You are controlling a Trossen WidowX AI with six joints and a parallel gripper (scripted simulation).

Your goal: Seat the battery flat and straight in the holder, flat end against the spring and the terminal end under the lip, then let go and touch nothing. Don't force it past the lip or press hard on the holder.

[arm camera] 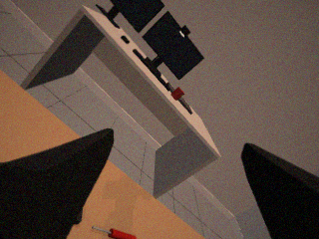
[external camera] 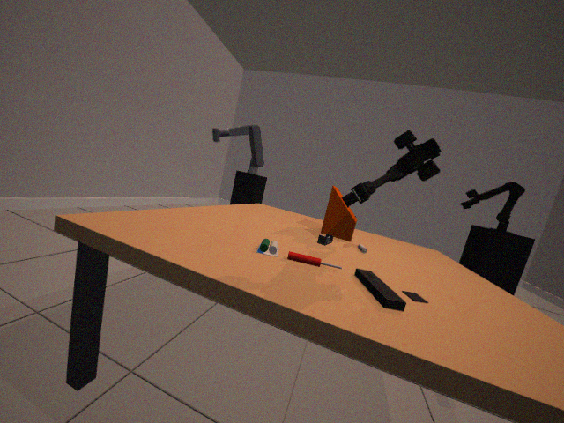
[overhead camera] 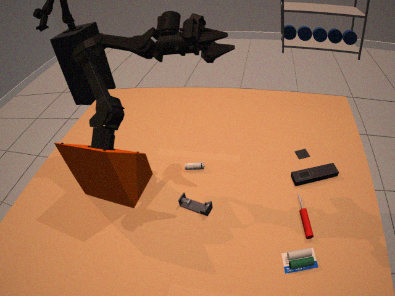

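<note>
Right now my gripper tip is 130 mm past the battery, 90 mm to the left of it and 400 mm above it. The rest, counted from my gripper tip: red screwdriver: 240 mm ahead, 210 mm to the right, 400 mm below; dark battery cover: 220 mm ahead, 40 mm to the left, 410 mm below; black remote: 270 mm ahead, 60 mm to the right, 390 mm below.
</note>
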